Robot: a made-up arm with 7 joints.
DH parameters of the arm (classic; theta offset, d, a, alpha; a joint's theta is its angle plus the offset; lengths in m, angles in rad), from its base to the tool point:
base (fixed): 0 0 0 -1.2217
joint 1: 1.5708 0 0 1.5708
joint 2: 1.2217 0 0 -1.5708
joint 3: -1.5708 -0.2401 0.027 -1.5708
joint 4: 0 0 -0.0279 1.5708
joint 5: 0 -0.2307 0 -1.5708
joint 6: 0 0 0 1.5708
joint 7: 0 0 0 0
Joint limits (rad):
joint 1: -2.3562..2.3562
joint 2: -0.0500..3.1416
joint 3: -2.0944..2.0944
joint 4: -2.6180..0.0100
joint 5: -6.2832..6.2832
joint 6: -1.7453..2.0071
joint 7: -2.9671..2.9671
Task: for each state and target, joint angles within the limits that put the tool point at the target. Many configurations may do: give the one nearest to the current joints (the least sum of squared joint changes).
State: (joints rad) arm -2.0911 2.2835 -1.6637 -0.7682 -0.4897 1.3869 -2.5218
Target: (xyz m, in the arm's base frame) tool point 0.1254 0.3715 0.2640
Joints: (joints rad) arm -2.3267 1.7271 -1.5475 -0.3809 -0.4897 1.3869 -2.5218
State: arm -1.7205 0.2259 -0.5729 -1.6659 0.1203 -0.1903 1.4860
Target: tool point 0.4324 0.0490 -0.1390
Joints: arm -0.9445 0.5797 -0.6472 -0.7723 0.1203 -0.1903 1.4860
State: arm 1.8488 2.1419 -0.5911 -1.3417 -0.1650 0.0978 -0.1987
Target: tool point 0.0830 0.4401 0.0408
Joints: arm 1.5507 2.4522 -0.9133 -0.8754 -0.1650 0.0978 -0.1987
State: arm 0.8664 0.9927 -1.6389 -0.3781 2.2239 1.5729 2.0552
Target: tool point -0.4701 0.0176 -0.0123
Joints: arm 1.4901 0.6009 -1.7620 -0.4722 2.2239 1.5729 2.0552
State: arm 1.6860 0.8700 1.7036 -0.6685 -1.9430 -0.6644 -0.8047
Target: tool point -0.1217 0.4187 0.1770
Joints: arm 1.6729 1.4259 1.6697 -0.4724 -1.9430 -0.6644 -0.8047
